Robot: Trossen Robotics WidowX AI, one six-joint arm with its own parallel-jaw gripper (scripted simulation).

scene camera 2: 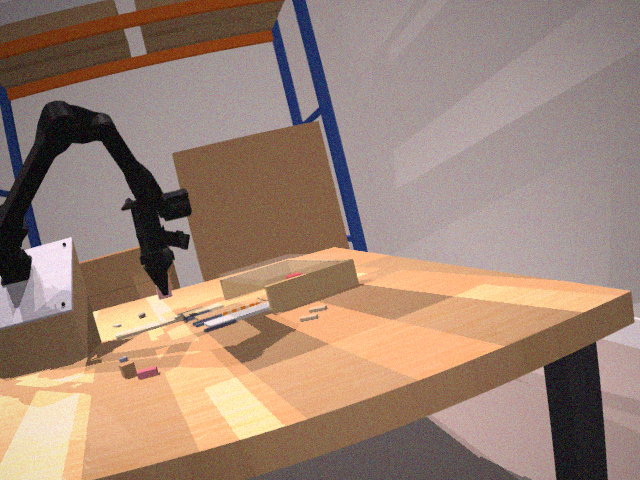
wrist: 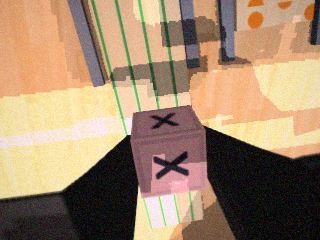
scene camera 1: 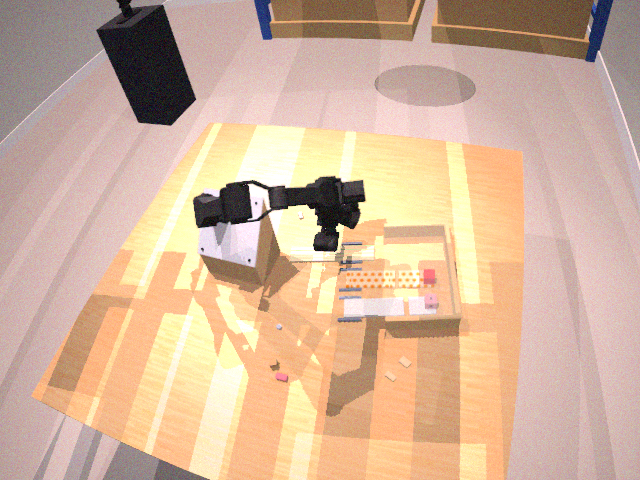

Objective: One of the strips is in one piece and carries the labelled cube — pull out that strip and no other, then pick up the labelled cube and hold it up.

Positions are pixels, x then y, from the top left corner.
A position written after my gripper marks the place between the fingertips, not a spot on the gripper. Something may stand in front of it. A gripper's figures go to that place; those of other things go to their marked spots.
My gripper (scene camera 2: 165,294): 1.14 m from the lens. A wooden tray (scene camera 2: 290,280): 0.95 m from the lens.
